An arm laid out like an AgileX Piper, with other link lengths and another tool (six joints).
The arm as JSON. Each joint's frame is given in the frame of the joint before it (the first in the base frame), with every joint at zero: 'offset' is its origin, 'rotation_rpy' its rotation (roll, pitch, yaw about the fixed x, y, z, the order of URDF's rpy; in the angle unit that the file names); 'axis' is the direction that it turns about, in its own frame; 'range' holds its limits. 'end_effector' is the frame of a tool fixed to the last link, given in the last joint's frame.
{
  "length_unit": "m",
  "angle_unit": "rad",
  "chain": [
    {
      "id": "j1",
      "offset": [
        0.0,
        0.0,
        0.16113
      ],
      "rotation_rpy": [
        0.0,
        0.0,
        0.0
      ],
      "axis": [
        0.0,
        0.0,
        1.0
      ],
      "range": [
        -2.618,
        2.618
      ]
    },
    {
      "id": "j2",
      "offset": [
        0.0,
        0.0,
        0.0
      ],
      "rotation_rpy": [
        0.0,
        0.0,
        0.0
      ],
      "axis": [
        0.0,
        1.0,
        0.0
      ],
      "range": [
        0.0,
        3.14
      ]
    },
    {
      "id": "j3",
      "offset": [
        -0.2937,
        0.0,
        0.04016
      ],
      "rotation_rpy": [
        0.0,
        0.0,
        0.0
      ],
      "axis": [
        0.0,
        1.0,
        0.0
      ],
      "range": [
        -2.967,
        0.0
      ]
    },
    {
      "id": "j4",
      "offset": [
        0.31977,
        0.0,
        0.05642
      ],
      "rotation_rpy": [
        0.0,
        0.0,
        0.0
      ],
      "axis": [
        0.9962,
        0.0,
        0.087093
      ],
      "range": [
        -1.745,
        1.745
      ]
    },
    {
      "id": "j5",
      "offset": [
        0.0,
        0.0,
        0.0
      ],
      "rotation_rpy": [
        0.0,
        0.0,
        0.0
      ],
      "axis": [
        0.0,
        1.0,
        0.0
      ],
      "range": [
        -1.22,
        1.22
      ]
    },
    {
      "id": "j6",
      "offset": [
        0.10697,
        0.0,
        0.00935
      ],
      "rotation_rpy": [
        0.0,
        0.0,
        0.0
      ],
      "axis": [
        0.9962,
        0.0,
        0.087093
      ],
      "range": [
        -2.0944,
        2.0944
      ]
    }
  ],
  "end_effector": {
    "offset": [
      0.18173,
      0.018,
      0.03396
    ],
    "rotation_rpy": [
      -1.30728,
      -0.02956,
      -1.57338
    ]
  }
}
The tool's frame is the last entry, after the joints.
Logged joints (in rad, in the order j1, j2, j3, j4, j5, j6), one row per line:
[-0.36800, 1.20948, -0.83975, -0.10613, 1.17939, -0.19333]
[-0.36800, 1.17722, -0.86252, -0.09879, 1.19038, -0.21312]
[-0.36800, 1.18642, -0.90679, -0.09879, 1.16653, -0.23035]
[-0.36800, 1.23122, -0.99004, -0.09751, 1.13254, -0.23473]
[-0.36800, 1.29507, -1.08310, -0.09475, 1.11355, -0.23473]
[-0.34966, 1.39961, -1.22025, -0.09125, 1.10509, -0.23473]
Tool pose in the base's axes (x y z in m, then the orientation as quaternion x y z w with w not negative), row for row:
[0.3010, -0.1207, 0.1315, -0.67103, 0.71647, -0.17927, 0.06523]
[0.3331, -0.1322, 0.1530, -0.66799, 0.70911, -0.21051, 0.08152]
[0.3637, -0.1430, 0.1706, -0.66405, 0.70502, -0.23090, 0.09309]
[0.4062, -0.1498, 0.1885, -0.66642, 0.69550, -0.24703, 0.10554]
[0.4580, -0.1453, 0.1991, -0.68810, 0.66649, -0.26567, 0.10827]
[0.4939, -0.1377, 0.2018, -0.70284, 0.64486, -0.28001, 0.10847]
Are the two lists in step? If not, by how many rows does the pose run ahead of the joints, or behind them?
The pose runs 2 rows ahead of the joints: the pose in row i belongs to the joints in row i + 2.
